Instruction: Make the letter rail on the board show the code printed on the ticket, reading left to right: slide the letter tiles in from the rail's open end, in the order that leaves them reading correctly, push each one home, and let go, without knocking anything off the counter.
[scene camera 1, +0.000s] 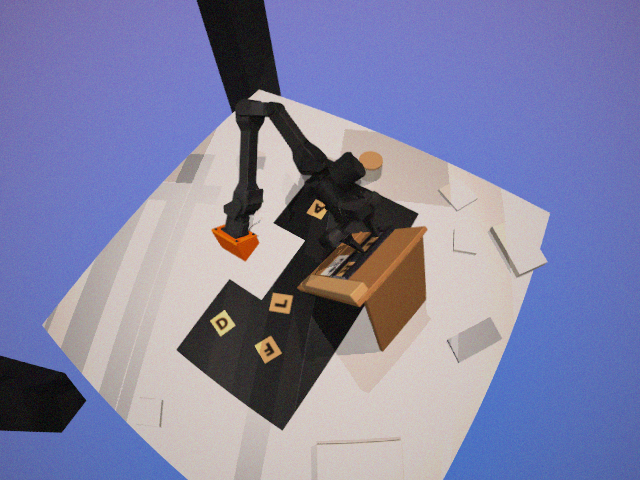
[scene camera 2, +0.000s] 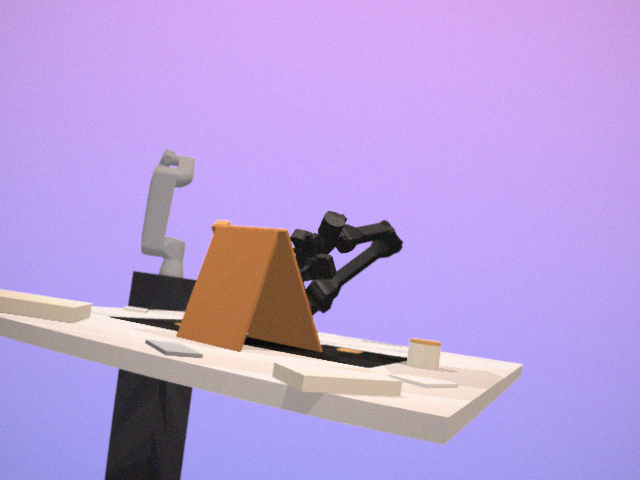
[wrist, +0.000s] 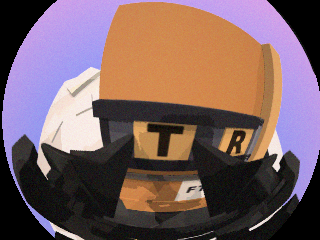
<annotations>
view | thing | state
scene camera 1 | my gripper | -
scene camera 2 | my gripper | -
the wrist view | my gripper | -
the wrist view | slanted board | -
</annotations>
